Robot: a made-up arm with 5 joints. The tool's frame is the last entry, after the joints. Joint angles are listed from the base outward. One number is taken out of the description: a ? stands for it. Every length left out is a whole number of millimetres.
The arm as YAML. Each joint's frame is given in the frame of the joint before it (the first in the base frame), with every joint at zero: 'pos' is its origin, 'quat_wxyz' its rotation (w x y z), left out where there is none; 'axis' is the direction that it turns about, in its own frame. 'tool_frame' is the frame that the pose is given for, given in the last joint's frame.
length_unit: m
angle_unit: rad
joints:
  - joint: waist
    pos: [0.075, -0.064, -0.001]
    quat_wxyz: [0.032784, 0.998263, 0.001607, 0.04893]
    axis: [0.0, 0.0, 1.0]
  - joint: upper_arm
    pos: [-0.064, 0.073, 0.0]
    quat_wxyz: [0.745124, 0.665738, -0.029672, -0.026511]
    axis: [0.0, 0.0, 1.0]
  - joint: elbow
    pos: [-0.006, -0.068, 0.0]
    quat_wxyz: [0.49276, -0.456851, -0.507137, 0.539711]
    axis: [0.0, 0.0, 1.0]
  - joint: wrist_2
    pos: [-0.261, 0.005, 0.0]
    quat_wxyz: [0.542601, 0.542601, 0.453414, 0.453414]
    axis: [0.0, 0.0, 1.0]
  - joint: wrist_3
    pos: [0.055, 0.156, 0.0]
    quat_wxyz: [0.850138, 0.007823, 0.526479, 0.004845]
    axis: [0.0, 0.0, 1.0]
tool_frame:
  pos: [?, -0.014, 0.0]
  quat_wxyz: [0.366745, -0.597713, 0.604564, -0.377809]
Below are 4 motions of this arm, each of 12 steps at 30 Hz.
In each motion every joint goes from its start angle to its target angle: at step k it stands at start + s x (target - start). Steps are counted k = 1, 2, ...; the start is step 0. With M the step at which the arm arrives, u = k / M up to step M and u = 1 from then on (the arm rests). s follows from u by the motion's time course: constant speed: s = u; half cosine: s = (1 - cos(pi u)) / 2; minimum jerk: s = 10 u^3 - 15 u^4 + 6 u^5.
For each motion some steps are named. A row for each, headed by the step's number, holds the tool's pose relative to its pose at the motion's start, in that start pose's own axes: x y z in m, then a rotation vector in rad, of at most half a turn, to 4 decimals.
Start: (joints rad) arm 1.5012 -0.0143 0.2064 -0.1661 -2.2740
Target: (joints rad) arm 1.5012 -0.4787 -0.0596 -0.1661 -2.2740
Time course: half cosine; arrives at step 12
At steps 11, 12:
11: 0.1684 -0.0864 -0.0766 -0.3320 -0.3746 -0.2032
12: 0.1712 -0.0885 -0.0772 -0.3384 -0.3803 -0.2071

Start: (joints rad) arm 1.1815 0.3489 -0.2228 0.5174 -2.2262
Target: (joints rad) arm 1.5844 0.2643 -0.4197 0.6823 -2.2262
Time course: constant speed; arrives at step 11
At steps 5, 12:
5: 0.0172 -0.0007 -0.0128 0.0480 -0.1947 0.2054
12: 0.0418 0.0014 -0.0256 0.0981 -0.4261 0.4491

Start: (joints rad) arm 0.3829 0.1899 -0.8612 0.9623 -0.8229
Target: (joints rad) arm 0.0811 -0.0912 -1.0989 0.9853 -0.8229
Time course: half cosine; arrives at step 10
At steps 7, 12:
7: -0.0056 -0.0739 0.0735 -0.1397 0.2184 0.2555
12: -0.0001 -0.0892 0.0987 -0.1741 0.2888 0.3164

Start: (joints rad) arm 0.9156 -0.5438 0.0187 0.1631 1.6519
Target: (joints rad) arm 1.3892 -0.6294 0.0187 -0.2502 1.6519
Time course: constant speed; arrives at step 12
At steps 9, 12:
9: -0.0405 0.0447 0.0652 0.0561 -0.1348 0.1038
12: -0.0574 0.0641 0.0824 0.0712 -0.1737 0.1523

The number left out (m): -0.046
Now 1 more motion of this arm.
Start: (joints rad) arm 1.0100 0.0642 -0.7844 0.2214 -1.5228
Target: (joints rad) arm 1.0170 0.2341 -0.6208 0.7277 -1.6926
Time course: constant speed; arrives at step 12
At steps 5, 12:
5: 0.0302 0.0602 0.0357 0.2470 0.0076 -0.0918
12: 0.0861 0.1238 0.1053 0.5860 -0.0108 -0.2113

